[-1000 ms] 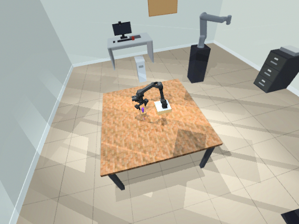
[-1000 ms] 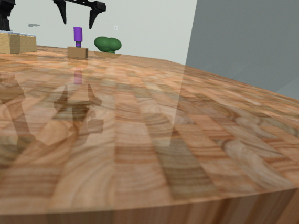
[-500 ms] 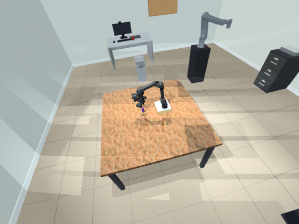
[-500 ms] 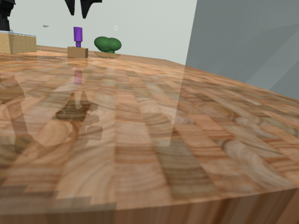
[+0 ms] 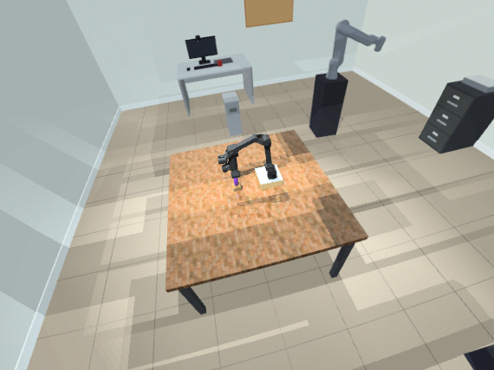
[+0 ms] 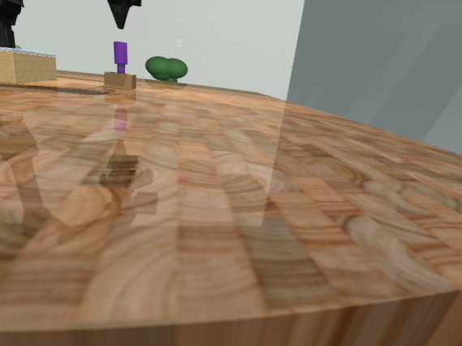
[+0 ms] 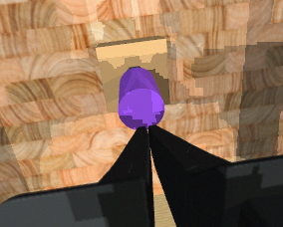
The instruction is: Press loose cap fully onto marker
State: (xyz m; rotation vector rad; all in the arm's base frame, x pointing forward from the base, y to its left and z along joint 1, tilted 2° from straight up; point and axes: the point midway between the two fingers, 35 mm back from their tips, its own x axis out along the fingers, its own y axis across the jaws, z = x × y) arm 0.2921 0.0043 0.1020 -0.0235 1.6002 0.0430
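Now: the purple cap 60 mm below my gripper tip. The rest, counted from my gripper tip: holder block (120 mm below).
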